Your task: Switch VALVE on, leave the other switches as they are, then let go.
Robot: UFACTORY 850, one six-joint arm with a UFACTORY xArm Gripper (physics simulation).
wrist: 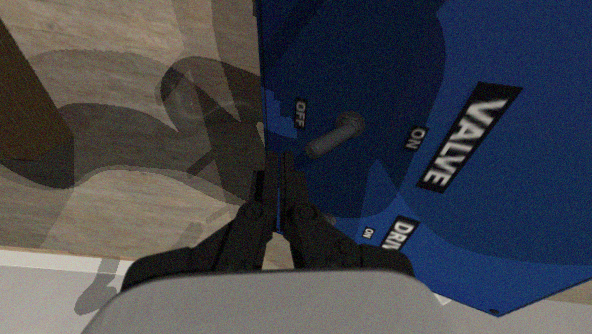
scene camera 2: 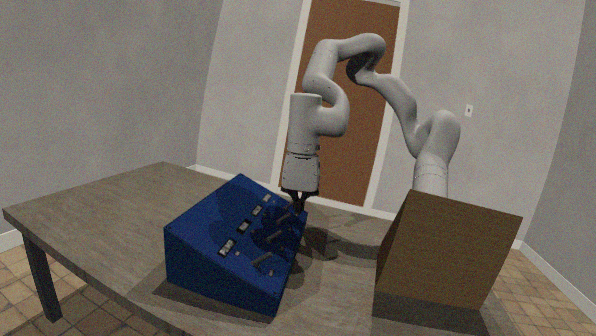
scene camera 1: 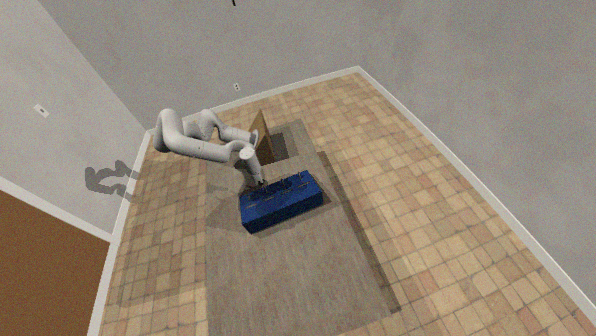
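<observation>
The blue switch box (scene camera 1: 286, 212) (scene camera 2: 200, 252) (wrist: 510, 215) stands on the table. The VALVE label (wrist: 469, 137) is at right in the wrist view. The grey VALVE lever (wrist: 334, 138) (scene camera 2: 283, 218) leans towards its OFF label (wrist: 300, 114), away from its ON label (wrist: 415, 138). My gripper (scene camera 1: 261, 183) (scene camera 2: 299, 212) (wrist: 278, 168) is shut and empty. Its fingertips are beside the lever's free end, on the OFF side, by the box's edge; whether they touch it I cannot tell. The DRIVE label (wrist: 401, 233) is partly hidden by the image of my fingers.
The other levers, one at the near end (scene camera 2: 262, 258) and one beside it (scene camera 2: 274, 236), stand in the same row on the box. A brown block (scene camera 1: 260, 137) (scene camera 2: 450, 250) (wrist: 25, 110) stands on the table (scene camera 1: 270, 280) (scene camera 2: 120, 200) near the arm's base.
</observation>
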